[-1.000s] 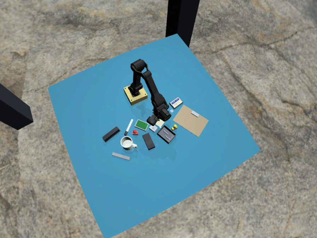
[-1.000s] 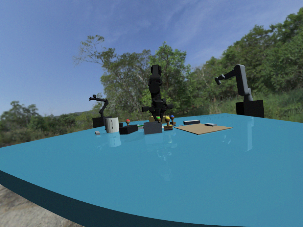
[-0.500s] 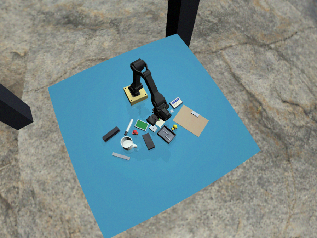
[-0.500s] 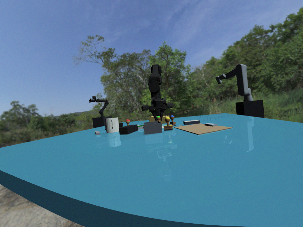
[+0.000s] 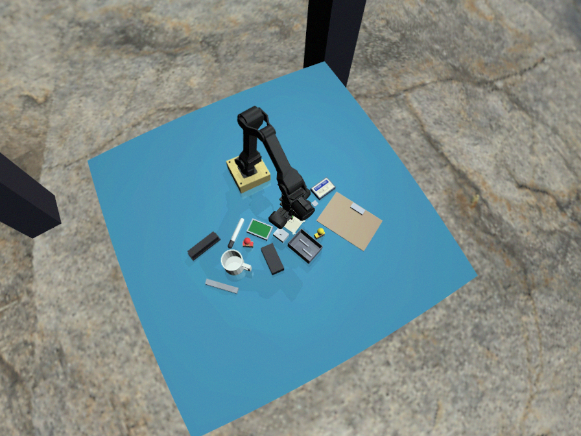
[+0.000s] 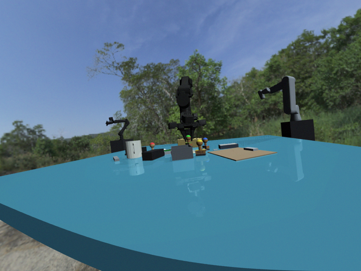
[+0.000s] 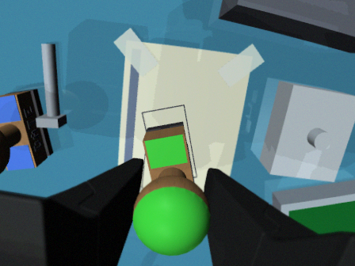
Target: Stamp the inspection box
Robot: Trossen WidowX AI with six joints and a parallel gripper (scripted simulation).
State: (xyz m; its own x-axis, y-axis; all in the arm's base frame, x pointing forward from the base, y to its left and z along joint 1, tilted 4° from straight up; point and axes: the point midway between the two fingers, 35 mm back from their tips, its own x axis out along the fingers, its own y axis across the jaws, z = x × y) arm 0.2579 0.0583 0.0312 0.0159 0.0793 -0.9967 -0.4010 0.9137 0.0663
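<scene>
My gripper tip is 60 mm above the cream card. Round my gripper tip: green-knobbed stamp: 10 mm below, 10 mm behind; then green ink pad: 130 mm to the right, 50 mm below, 20 mm behind; then blue-knobbed stamp: 80 mm to the left, 40 mm below, 40 mm behind.
</scene>
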